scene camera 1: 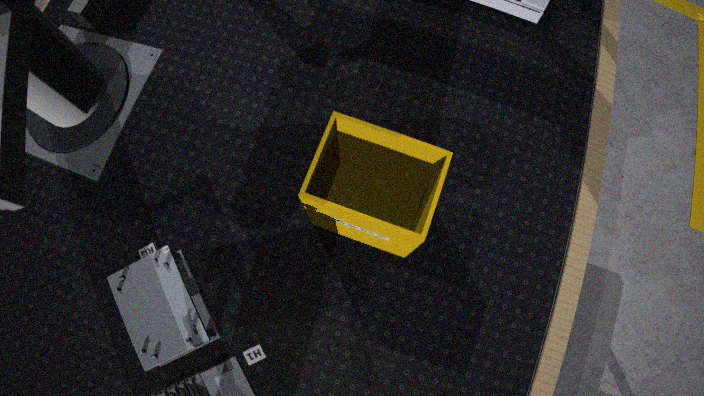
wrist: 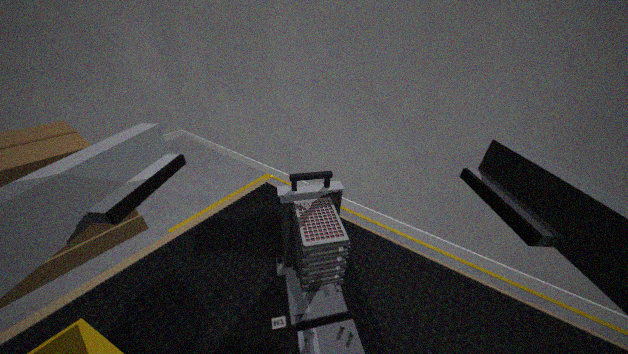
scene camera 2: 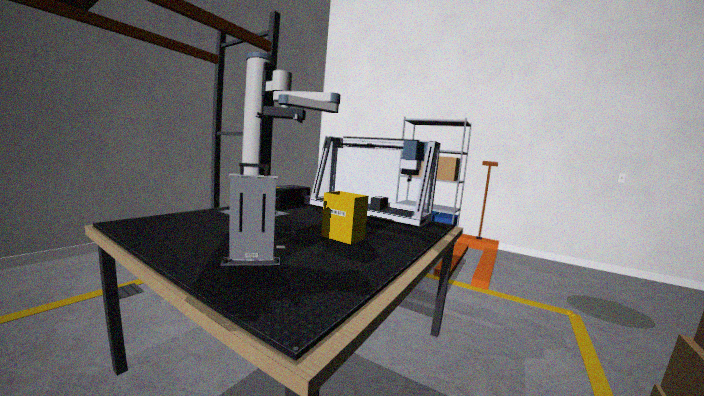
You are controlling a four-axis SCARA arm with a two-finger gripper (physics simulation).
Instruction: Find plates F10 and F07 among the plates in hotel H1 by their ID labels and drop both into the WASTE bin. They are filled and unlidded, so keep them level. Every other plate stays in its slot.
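Where they show: gripper, fingertip midpoint: [wrist: 322, 150] [scene camera 2: 275, 115]; arm's base, link origin: [scene camera 1: 78, 98].
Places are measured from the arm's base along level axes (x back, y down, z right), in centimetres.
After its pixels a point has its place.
My gripper [scene camera 2: 279, 117] @(y -52.5, x -41.0, z 24.5 cm) [wrist: 322, 150] @(y -52.5, x -41.0, z 24.5 cm) is open, with nothing between its wide-set fingers. It is high above the table, level with the upper part of the arm's column. Hotel H1 [scene camera 2: 252, 215] @(y -16.9, x -59.1, z 49.2 cm) [wrist: 310, 192] @(y -29.5, x -57.1, z 47.0 cm) is a tall grey panel with a black handle, and shows its back in scene camera 2. Its stack of plates is ahead of and below the fingers in the wrist view. The top plate [wrist: 322, 225] @(y -27.7, x -50.6, z 41.8 cm) is unlidded with reddish wells. No ID label is readable. The yellow WASTE bin [scene camera 1: 390, 137] @(y -20.4, x -64.7, z -2.7 cm) [scene camera 2: 360, 215] @(y -13.0, x -72.6, z 2.6 cm) [wrist: 97, 342] @(y -18.8, x -68.8, z 8.6 cm) stands upright; its inside bottom is partly hidden.
A low grey stand [scene camera 1: 137, 310] @(y -7.3, x -35.6, z 31.6 cm) [wrist: 332, 337] @(y -7.3, x -42.0, z 34.4 cm) with pegs, beside an RG card [scene camera 1: 147, 250] @(y -1.3, x -30.5, z 22.5 cm), lies in front of the hotel. The H1 card [scene camera 1: 254, 354] @(y -1.3, x -54.7, z 31.7 cm) [wrist: 278, 322] @(y -1.3, x -54.8, z 31.8 cm) is beside the hotel. A gantry machine [scene camera 2: 431, 175] @(y -31.0, x -84.5, z -60.1 cm) and a dark box [scene camera 2: 292, 196] @(y -7.4, x 3.4, z -35.8 cm) stand at the back.
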